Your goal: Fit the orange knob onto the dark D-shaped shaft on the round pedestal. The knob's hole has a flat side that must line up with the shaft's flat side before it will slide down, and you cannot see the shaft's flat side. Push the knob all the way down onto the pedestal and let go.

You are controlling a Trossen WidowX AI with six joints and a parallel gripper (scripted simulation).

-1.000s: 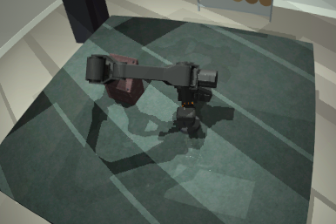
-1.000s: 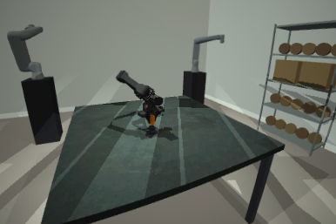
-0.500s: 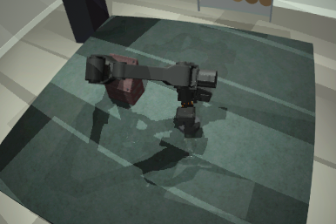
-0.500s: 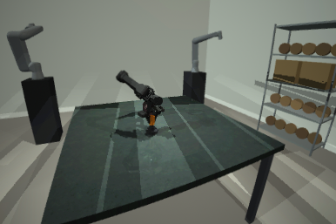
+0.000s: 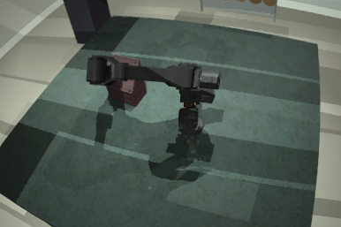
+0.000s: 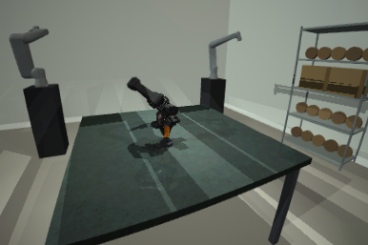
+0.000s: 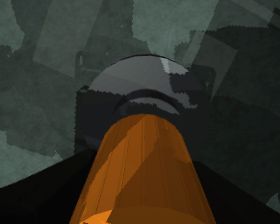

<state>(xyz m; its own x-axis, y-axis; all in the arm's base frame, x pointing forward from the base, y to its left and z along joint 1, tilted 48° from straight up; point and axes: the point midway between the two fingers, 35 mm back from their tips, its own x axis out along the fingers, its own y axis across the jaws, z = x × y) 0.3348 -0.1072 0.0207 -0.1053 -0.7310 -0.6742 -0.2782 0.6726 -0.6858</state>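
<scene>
Right now my gripper tip is 2 cm below the orange knob. From my gripper tip the other things lie so: round pedestal 4 cm below.
</scene>
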